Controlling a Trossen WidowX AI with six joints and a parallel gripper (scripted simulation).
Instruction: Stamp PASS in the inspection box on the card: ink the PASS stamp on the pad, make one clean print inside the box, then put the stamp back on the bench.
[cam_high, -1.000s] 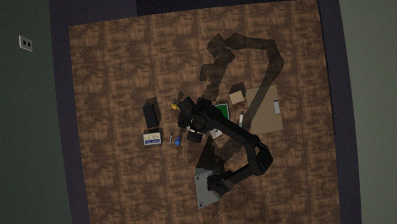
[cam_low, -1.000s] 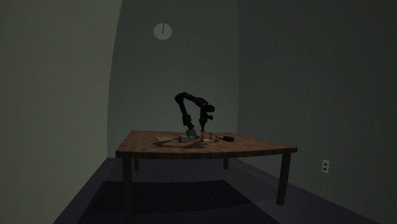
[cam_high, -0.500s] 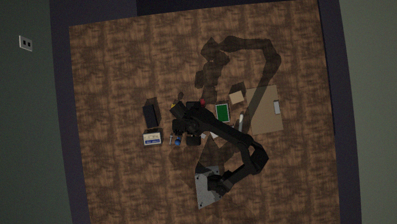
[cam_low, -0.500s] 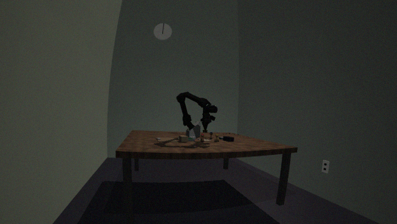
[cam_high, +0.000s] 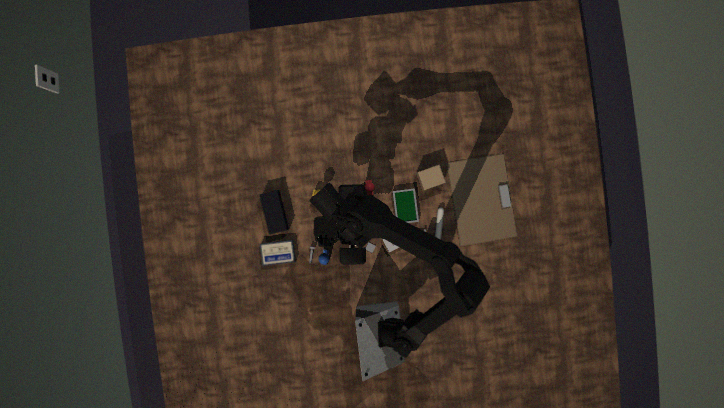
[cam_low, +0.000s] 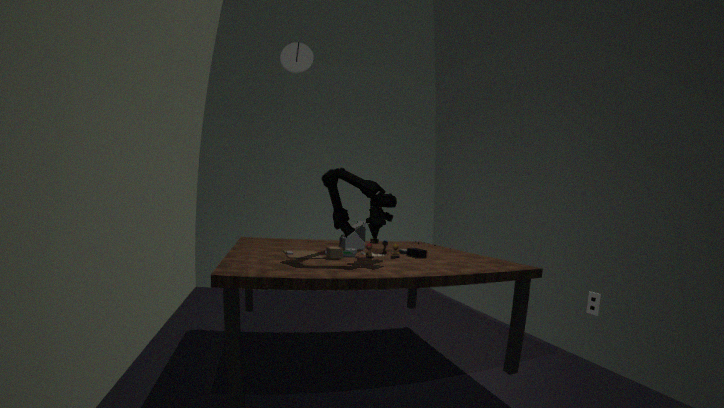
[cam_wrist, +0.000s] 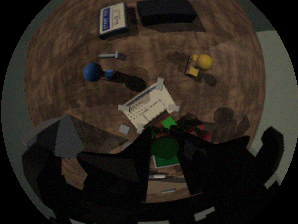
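The white card is 1 cm behind my gripper tip and 8 cm below it. From my gripper tip the other things lie so: red stamp: 9 cm ahead, 4 cm to the right, 6 cm below; then yellow stamp: 8 cm ahead, 9 cm to the left, 6 cm below; then green-knobbed stamp: right at my gripper tip.
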